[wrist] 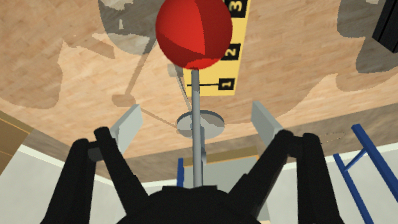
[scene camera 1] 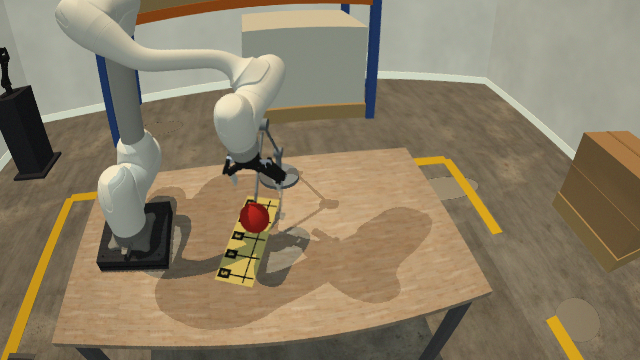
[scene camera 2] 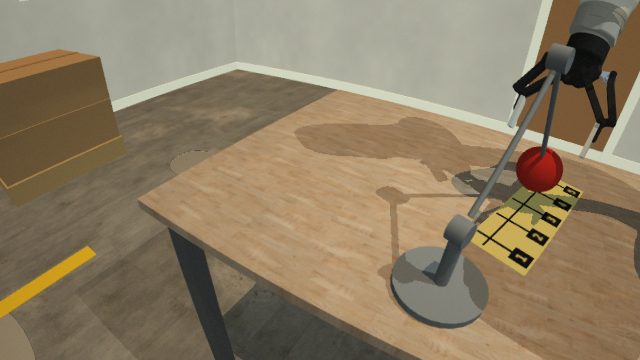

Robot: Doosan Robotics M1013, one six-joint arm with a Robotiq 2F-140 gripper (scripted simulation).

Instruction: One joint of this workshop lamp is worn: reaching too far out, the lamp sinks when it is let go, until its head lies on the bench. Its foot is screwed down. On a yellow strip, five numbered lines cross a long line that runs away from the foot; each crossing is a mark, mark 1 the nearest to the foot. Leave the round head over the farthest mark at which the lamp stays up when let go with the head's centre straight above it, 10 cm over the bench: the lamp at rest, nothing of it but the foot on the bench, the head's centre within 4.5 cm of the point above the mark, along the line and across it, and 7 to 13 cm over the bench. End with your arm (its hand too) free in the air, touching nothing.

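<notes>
Grey round lamp foot [scene camera 2: 439,287], [wrist: 212,124]. Yellow strip [scene camera 2: 517,233], [scene camera 1: 241,260]. The gripper [scene camera 2: 544,141], [wrist: 196,112], [scene camera 1: 257,185].
</notes>
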